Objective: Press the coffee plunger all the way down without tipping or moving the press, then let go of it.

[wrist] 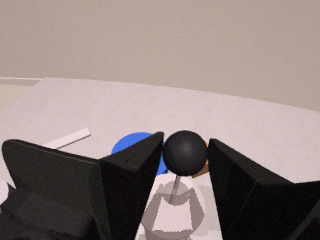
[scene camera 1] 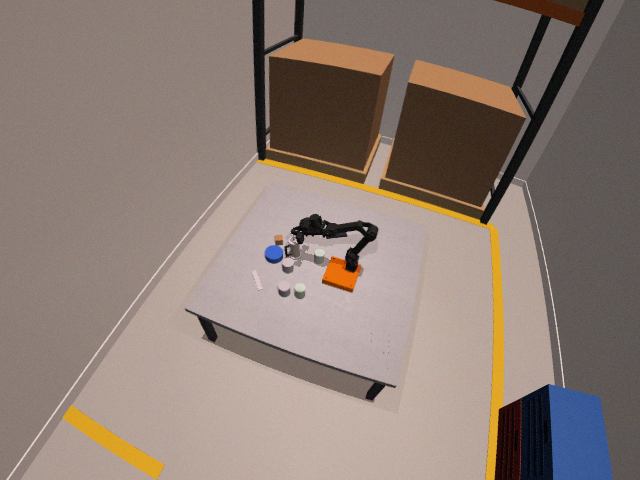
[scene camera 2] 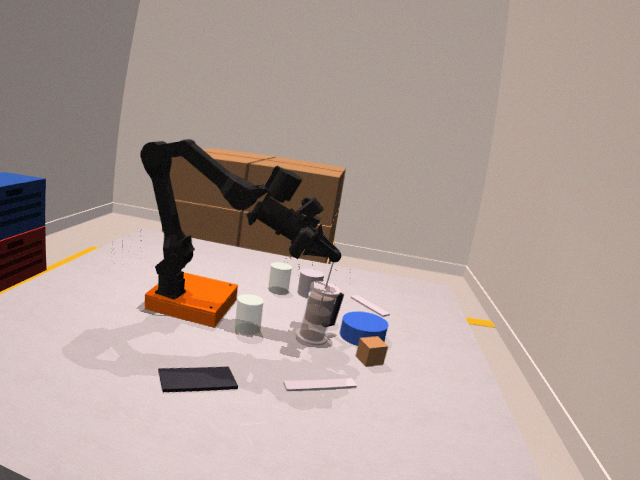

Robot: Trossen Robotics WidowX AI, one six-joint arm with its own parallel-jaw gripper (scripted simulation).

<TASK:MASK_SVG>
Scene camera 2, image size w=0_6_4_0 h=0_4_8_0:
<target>gripper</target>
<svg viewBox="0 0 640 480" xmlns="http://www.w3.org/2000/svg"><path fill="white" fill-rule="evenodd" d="M285 207L272 229L276 231L275 234L282 234L291 240L292 245L289 248L291 256L296 259L301 254L334 259L338 257L338 253L334 251L334 249L338 250L338 248L323 234L322 224L316 228L321 220L316 215L320 214L324 209L315 197L312 197L312 199L308 197L302 199L302 207L296 212L292 208L288 209Z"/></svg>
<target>coffee press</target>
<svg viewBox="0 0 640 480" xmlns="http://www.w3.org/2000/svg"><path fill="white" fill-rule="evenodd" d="M336 249L334 251L338 253L338 257L336 259L329 258L332 265L327 282L315 281L310 285L310 292L301 318L300 328L296 331L297 338L308 345L326 344L328 328L335 325L344 298L344 293L340 292L336 286L328 283L334 262L338 262L341 259L341 253Z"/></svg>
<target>dark flat plate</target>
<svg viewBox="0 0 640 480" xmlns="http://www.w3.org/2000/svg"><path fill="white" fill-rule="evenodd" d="M238 384L231 369L226 366L158 368L161 388L163 392L167 393L238 389Z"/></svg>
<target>blue disc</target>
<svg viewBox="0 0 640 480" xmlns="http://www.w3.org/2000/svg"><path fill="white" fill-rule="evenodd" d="M344 315L339 331L340 337L344 341L358 346L360 338L378 336L384 342L389 326L385 319L364 311L349 312Z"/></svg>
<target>small brown cube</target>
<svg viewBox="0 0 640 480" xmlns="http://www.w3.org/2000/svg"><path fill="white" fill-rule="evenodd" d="M378 336L360 338L355 357L365 366L384 364L389 346Z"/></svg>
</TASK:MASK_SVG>
